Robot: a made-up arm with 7 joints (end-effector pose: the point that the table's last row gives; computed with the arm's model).
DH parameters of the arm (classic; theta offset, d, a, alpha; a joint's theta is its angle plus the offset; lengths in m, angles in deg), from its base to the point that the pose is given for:
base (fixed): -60.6 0 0.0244 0
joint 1: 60.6 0.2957 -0.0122 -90
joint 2: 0 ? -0.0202 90
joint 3: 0 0.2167 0.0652 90
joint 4: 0 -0.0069 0.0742 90
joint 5: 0 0.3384 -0.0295 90
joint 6: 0 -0.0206 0.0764 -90
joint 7: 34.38 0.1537 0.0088 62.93
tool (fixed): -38.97 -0.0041 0 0
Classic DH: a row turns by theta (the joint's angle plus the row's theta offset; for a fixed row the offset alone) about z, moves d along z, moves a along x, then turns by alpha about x.
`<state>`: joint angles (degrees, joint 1 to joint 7).
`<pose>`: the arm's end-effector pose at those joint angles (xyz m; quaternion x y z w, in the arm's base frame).
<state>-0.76 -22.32 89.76 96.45 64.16 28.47 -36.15</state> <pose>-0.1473 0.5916 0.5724 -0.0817 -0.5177 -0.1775 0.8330</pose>
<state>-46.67 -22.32 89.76 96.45 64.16 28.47 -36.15</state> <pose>0.3413 0.5195 0.5724 -0.2772 -0.4448 -0.4883 0.6978</pose>
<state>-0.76 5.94 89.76 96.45 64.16 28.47 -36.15</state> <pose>0.0022 0.5896 0.6129 -0.1199 -0.2981 -0.1538 0.9344</pose>
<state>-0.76 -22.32 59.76 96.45 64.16 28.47 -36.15</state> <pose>0.1177 0.5208 0.6816 -0.1208 -0.4641 -0.4219 0.7694</pose>
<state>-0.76 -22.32 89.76 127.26 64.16 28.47 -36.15</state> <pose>-0.2423 0.4713 0.7985 0.1789 -0.4673 -0.2146 0.8388</pose>
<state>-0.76 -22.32 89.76 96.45 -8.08 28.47 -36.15</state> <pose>-0.1129 0.5898 0.5973 0.0184 -0.8985 -0.2509 0.3597</pose>
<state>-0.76 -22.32 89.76 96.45 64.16 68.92 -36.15</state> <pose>-0.2221 0.5589 0.4839 -0.1672 -0.5759 0.1547 0.7852</pose>
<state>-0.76 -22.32 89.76 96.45 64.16 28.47 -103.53</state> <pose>-0.1563 0.5897 0.5776 0.2533 -0.8264 -0.1658 0.4749</pose>
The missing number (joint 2, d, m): 0.0407
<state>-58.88 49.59 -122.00 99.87 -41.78 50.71 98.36</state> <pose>-0.3198 -0.2007 0.7851 0.0824 -0.1767 0.0353 0.9802</pose>
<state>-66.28 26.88 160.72 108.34 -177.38 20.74 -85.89</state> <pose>0.0779 0.3073 0.9356 0.1756 0.4144 -0.0293 0.8925</pose>
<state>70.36 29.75 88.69 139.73 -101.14 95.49 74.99</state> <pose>-0.0822 0.4627 0.7442 -0.4241 -0.2533 -0.5220 0.6953</pose>
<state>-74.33 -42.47 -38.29 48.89 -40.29 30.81 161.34</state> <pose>-0.1823 -0.3726 0.4610 -0.6234 -0.4694 0.5157 0.3536</pose>
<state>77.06 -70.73 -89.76 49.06 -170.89 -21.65 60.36</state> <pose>0.3792 -0.0199 0.2960 -0.2682 -0.6721 -0.5035 0.4720</pose>
